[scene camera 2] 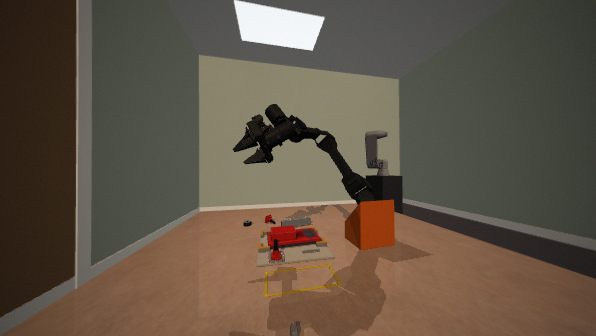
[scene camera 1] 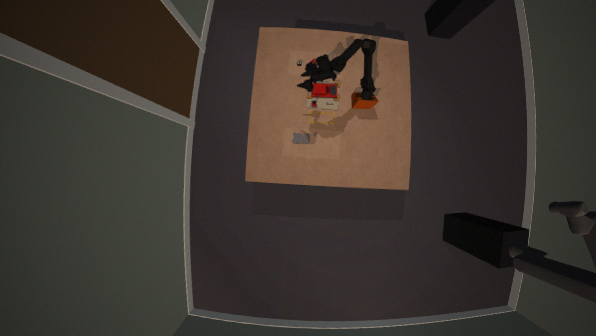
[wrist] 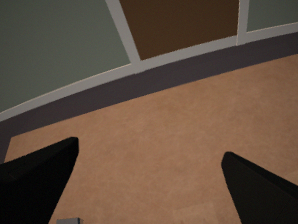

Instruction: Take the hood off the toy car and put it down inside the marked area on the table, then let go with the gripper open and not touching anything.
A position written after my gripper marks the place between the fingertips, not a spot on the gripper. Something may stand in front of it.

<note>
My gripper (scene camera 2: 239, 157) is open, holding nothing.
My gripper shows as well in the wrist view (wrist: 153, 152).
</note>
